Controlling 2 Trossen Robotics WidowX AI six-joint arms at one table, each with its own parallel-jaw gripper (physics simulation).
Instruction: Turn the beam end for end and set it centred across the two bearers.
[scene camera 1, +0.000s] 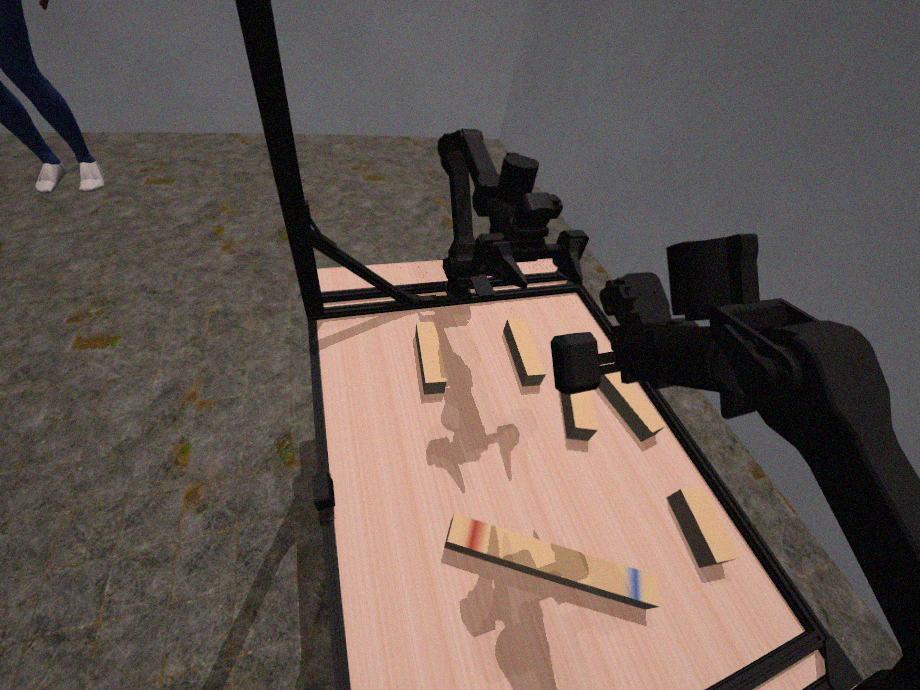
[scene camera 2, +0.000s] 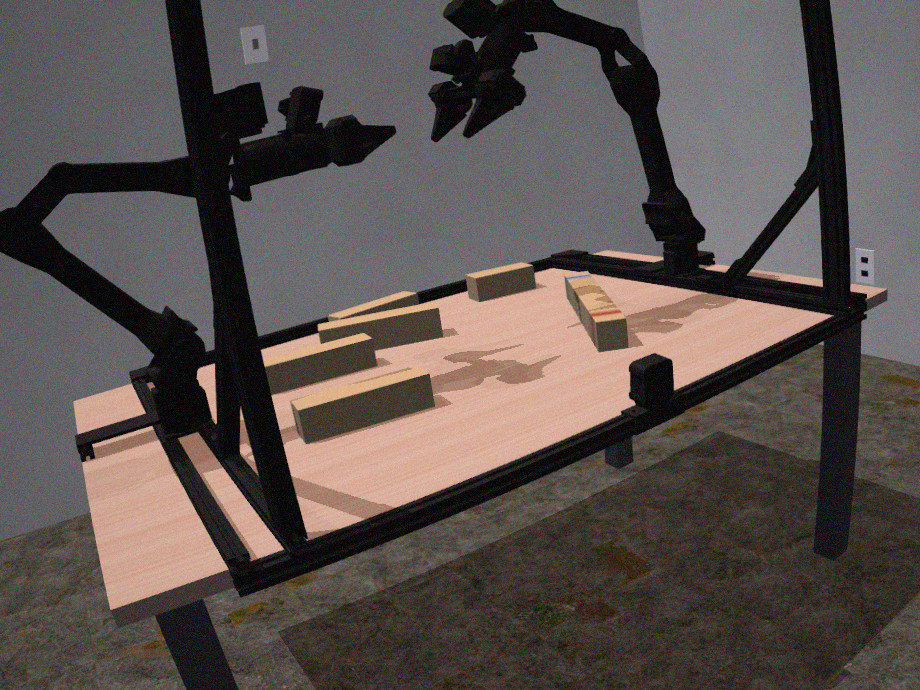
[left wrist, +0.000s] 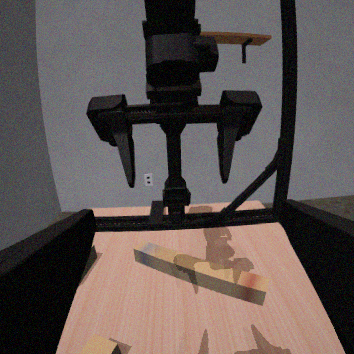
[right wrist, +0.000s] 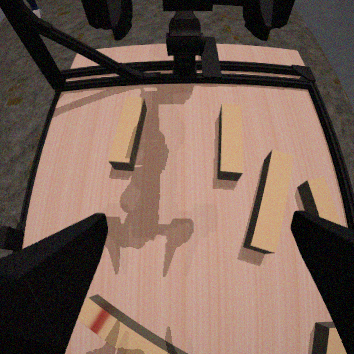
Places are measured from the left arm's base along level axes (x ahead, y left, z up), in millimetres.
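Where they show: left gripper, fingertip midpoint: (scene camera 1: 554, 284) (scene camera 2: 380, 132) (left wrist: 188, 214) (right wrist: 191, 29); right gripper, fingertip midpoint: (scene camera 2: 448, 138) (left wrist: 178, 183) (right wrist: 201, 222); left arm's base, link origin: (scene camera 1: 457, 289) (scene camera 2: 185, 427) (right wrist: 184, 68); right arm's base, link origin: (scene camera 2: 682, 272) (left wrist: 176, 218).
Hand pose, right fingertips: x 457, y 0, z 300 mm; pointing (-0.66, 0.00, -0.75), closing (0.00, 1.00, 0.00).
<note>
Things, the pixels of their top centre, and the offset from my right fingertips. "pt": a spot on its surface instead.
- beam, top centre: (scene camera 2: 591, 293) (scene camera 1: 554, 559) (left wrist: 194, 263) dx +198, dy -36, dz -275 mm
- second block, top centre: (scene camera 2: 315, 349) (right wrist: 231, 134) (scene camera 1: 525, 345) dx -225, dy +96, dz -275 mm
- shorter-looking block, top centre: (scene camera 2: 499, 269) (scene camera 1: 709, 521) (left wrist: 74, 256) dx +225, dy +268, dz -272 mm
- small black box, surface spot: (scene camera 2: 651, 380) pt dx -11, dy -383, dz -282 mm
The beam (scene camera 1: 549, 560) (scene camera 2: 592, 297) (left wrist: 200, 274) (right wrist: 125, 336) lies slantwise on the table, with a red band near its left end and a blue band near its right end in scene camera 1. Several plain blocks lie apart from it, including one block (scene camera 1: 429, 356) (scene camera 2: 364, 408) (right wrist: 128, 132) and a second block (scene camera 1: 523, 352) (right wrist: 231, 140); I cannot tell which two are the bearers. My left gripper (scene camera 1: 551, 283) (scene camera 2: 393, 130) (right wrist: 191, 29) is open and empty, high above the table. My right gripper (scene camera 2: 451, 138) (left wrist: 178, 183) is open and empty, also raised; its finger hides part of a block in scene camera 1.
Another block (scene camera 1: 631, 407) (right wrist: 272, 200) and a shorter-looking block (scene camera 1: 702, 527) (scene camera 2: 500, 282) lie toward the right edge in scene camera 1. Black rails edge the table, with an upright post (scene camera 1: 274, 148) and a small black box (scene camera 1: 324, 490) (scene camera 2: 651, 380). A person's legs (scene camera 1: 44, 96) stand beyond.
</note>
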